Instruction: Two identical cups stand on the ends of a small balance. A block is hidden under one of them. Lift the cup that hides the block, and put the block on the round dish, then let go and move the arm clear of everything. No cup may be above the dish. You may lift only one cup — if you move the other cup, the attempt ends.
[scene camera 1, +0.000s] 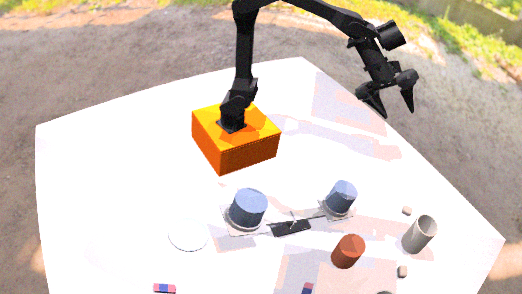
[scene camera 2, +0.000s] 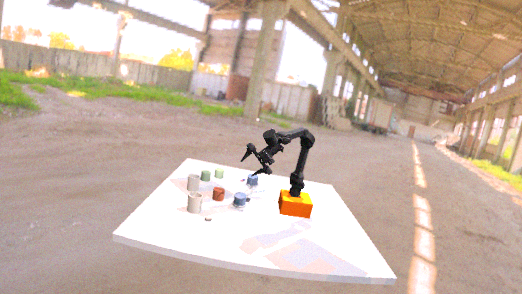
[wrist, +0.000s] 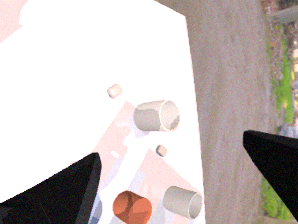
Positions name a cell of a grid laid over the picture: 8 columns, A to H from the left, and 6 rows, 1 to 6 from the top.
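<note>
I see my gripper (scene camera 1: G3), which the wrist view shows too, my gripper (wrist: E5) being open there and holding nothing. There is a cup (scene camera 1: D5), and there is also a cup (scene camera 1: F4). A red-brown cylinder (scene camera 1: F6) is visible to me as well.
</note>
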